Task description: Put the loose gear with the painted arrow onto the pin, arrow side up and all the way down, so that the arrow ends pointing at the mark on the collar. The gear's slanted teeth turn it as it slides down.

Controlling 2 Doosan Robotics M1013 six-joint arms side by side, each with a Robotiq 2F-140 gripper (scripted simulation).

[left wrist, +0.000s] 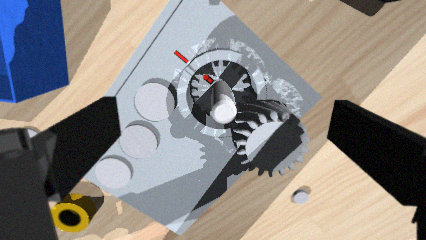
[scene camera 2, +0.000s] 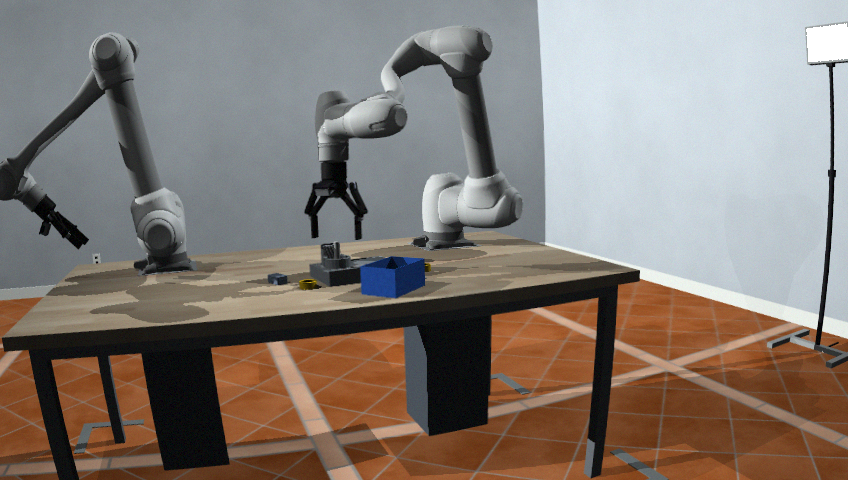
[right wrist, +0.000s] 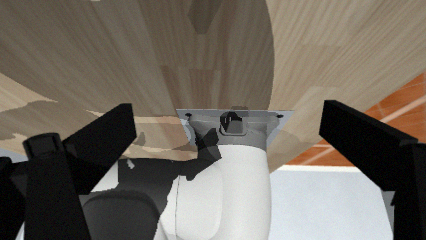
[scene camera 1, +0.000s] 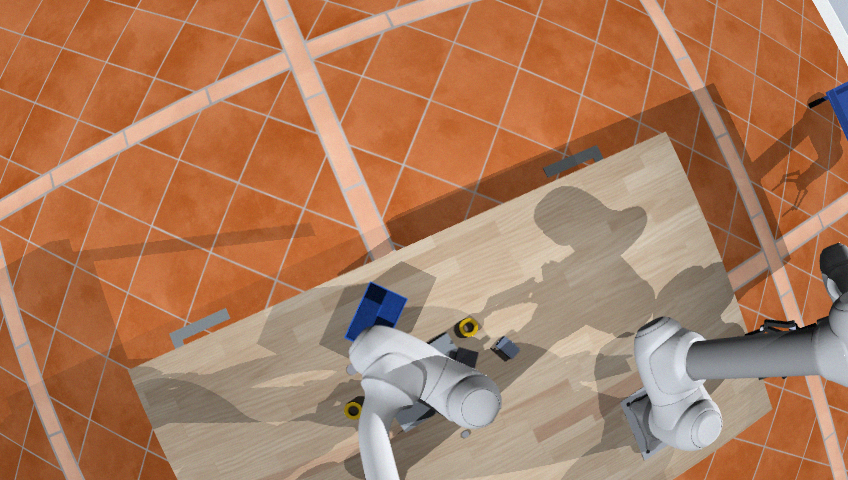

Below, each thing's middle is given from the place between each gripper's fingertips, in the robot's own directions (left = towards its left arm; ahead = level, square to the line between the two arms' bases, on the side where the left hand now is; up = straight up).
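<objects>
The gear with arrow (left wrist: 224,70) is 100 mm below my left hand (scene camera 2: 336,238). As for the blue bin (scene camera 2: 392,277), it is 110 mm to the left of my left hand, 200 mm ahead of it and 110 mm below it.
My right gripper (scene camera 2: 83,244) is 87 cm to the right of the gear with arrow, 40 cm short of it and 9 cm above it. Counted from my right hand, the blue bin is 97 cm to the left, 61 cm ahead and 10 cm below.
</objects>
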